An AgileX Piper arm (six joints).
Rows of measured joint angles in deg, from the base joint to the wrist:
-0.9, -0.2, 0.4, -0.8, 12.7, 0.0
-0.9, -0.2, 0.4, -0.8, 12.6, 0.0
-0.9, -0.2, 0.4, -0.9, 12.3, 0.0
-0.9, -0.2, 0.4, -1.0, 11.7, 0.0
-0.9, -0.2, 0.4, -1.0, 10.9, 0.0
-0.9, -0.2, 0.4, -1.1, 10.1, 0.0
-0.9, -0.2, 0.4, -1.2, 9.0, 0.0
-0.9, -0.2, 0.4, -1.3, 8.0, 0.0
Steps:
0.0, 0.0, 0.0, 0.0, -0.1, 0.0
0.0, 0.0, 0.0, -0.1, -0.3, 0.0
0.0, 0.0, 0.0, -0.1, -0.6, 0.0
0.0, 0.0, 0.0, 0.0, -0.8, 0.0
0.0, 0.0, 0.0, -0.1, -0.8, 0.0
0.0, 0.0, 0.0, -0.1, -1.1, 0.0
0.0, 0.0, 0.0, -0.1, -1.0, 0.0

